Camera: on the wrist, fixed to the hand. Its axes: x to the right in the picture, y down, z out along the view.
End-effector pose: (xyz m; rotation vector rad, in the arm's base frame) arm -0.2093 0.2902 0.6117 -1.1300 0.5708 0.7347
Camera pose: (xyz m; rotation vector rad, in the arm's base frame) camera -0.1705 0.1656 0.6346 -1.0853 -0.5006 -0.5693
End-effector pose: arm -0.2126 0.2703 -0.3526 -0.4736 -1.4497 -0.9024
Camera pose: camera -0.1972 0.1484 -0.4021 0.8562 -1.8856 -2.0355
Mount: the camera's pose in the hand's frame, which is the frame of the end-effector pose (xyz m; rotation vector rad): -0.0207 -0.0736 -0.1082 0.0513 -0.1629 -1.5885
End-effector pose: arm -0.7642 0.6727 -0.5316 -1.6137 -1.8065 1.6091
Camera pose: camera -0.7162 0.7310 -0.4228 0.2432 -2.0335 0.8811
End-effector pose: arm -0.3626 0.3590 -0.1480 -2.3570 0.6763 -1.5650
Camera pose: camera -0.4499 0.4395 -0.0893 2.0601 1.1704 1.0863
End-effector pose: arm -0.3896 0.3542 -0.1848 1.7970 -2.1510 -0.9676
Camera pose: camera -0.2681 0.3297 -0.1381 -2.5061 0.2409 0.8690
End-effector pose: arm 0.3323 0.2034 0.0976 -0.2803 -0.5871 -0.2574
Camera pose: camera 0.3472 0.1024 0.0131 0.2879 -0.8766 -1.7548
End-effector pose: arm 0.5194 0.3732 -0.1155 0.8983 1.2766 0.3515
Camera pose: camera 0.3955 0.3542 -0.1584 -0.2273 1.4627 -0.9822
